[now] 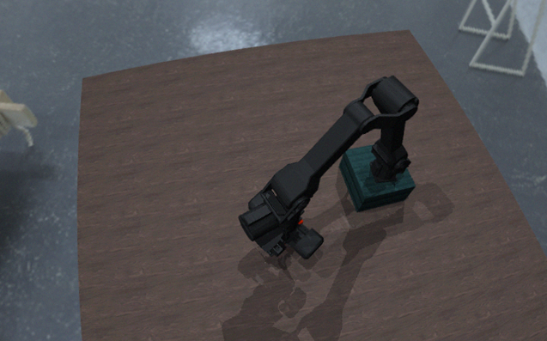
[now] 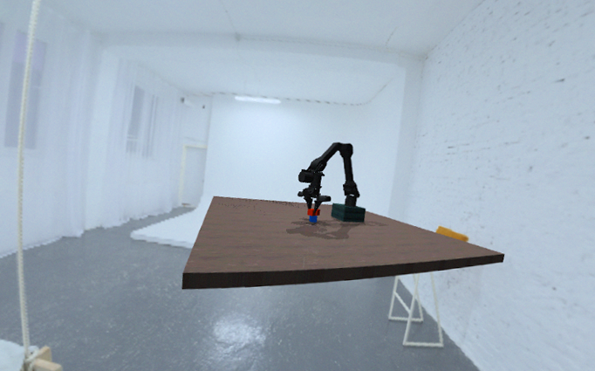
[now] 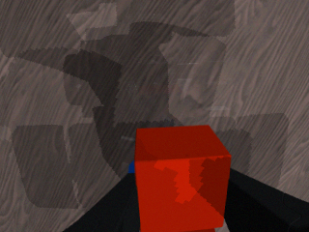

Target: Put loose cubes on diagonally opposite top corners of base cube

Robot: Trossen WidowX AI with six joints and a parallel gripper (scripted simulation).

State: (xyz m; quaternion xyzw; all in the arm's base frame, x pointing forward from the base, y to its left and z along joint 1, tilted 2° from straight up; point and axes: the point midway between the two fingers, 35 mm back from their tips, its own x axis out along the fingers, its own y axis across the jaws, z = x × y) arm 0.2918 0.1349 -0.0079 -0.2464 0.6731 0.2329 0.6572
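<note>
Right now the blue base cube is 2 cm behind my gripper tip, 1 cm to the right of it and 4 cm below it.
</note>
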